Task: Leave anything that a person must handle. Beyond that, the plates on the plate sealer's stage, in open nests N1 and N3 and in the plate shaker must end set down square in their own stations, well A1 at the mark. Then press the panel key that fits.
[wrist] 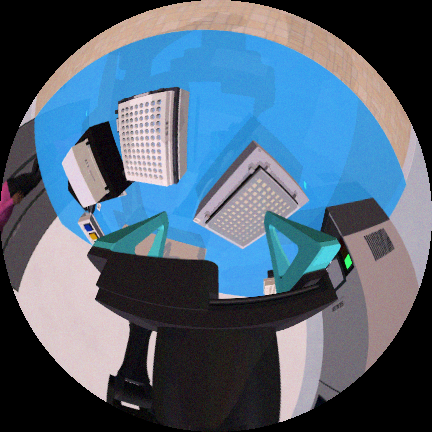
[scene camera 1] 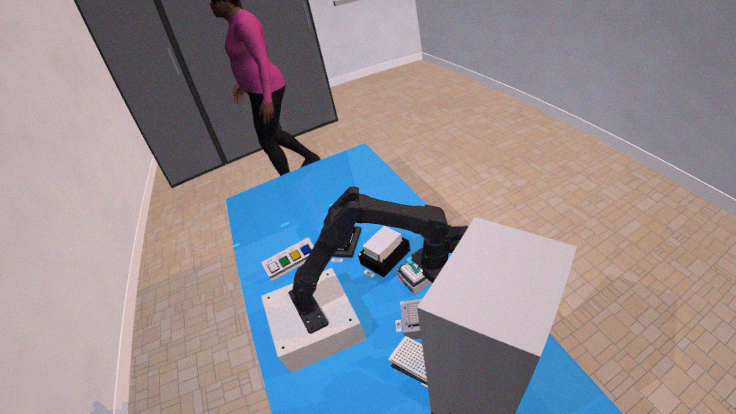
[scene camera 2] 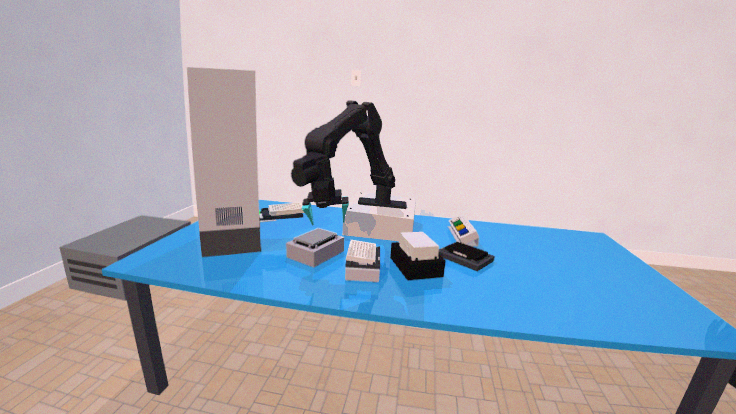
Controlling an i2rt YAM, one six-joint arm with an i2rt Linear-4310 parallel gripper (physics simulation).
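Note:
My gripper point(scene camera 2: 327, 222) point(wrist: 215, 216) is open and empty, above and between the stations. A white well plate point(scene camera 1: 411, 272) point(scene camera 2: 362, 250) point(wrist: 145, 140) sits on a pale base with a dark platform, looking slightly askew. A pale plate point(scene camera 2: 314, 236) point(wrist: 252, 205) lies on a grey device point(scene camera 2: 313, 254) point(wrist: 230, 185). A smooth white block-like piece point(scene camera 1: 382, 243) point(scene camera 2: 419, 245) point(wrist: 85, 172) sits on a black block. A black plate point(scene camera 2: 465, 251) sits in a low dark nest. Another white plate point(scene camera 1: 409, 355) point(scene camera 2: 285, 207) is on a dark base. Station names and A1 marks are unreadable.
The key panel point(scene camera 1: 288, 257) point(scene camera 2: 459, 229) point(wrist: 90, 230) has white, green, yellow and blue keys. A tall tower point(scene camera 1: 494, 278) point(scene camera 2: 223, 144) stands beside the stations and shows a green light in the wrist view. A person in pink point(scene camera 1: 252, 56) point(wrist: 6, 200) is by the table's far end.

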